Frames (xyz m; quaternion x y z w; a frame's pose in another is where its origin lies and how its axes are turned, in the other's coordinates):
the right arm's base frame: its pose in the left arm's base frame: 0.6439 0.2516 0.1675 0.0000 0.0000 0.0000 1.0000
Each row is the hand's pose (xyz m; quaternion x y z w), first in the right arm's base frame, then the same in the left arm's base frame.
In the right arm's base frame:
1: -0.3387 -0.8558 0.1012 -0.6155 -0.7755 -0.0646 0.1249
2: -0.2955 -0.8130 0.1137 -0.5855 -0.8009 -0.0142 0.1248
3: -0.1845 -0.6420 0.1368 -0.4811 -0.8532 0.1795 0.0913
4: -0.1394 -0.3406 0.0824 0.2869 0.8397 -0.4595 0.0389
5: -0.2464 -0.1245 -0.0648 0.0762 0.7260 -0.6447 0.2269
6: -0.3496 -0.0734 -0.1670 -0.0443 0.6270 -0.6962 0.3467
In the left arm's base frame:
1: 0.3052 -0.6042 0.2687 -0.6155 -0.7755 -0.0646 0.1249
2: 0.3484 -0.5614 0.2812 -0.5855 -0.8009 -0.0142 0.1248
3: 0.4594 -0.3904 0.3043 -0.4811 -0.8532 0.1795 0.0913
4: 0.5045 -0.0890 0.2499 0.2869 0.8397 -0.4595 0.0389
5: 0.3975 0.1271 0.1027 0.0762 0.7260 -0.6447 0.2269
6: 0.2943 0.1782 0.0005 -0.0443 0.6270 -0.6962 0.3467

